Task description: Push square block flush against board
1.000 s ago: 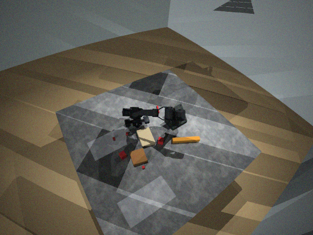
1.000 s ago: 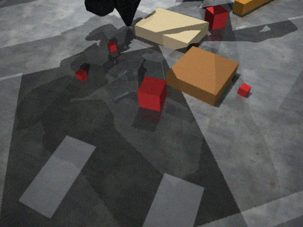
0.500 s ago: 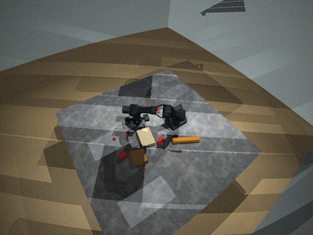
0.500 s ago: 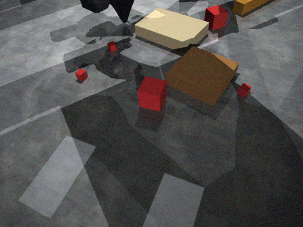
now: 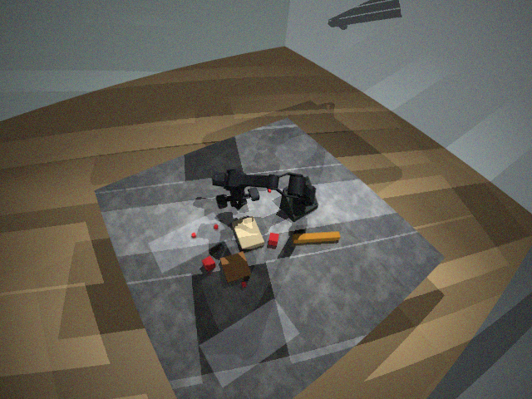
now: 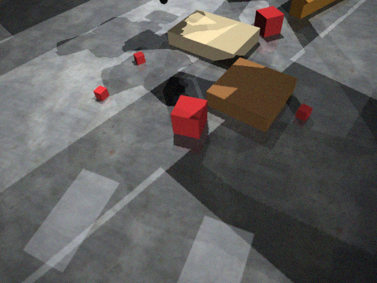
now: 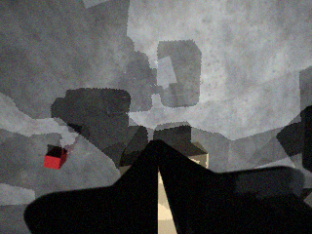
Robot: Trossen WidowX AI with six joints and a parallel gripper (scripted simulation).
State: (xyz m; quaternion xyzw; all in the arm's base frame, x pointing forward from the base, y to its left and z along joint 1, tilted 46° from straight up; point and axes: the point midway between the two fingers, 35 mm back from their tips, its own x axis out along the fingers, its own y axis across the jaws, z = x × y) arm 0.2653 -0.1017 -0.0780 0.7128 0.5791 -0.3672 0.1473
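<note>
Right now the cream rectangular board is 3 cm ahead of my gripper tip, 11 cm to the left of it and 4 cm below it. The rest, counted from my gripper tip: red stick: 24 cm behind, 6 cm to the right, 5 cm below; long orange bar: 21 cm behind, 32 cm to the left, 4 cm below; brown square block: 17 cm ahead, 21 cm to the left, 4 cm below.
</note>
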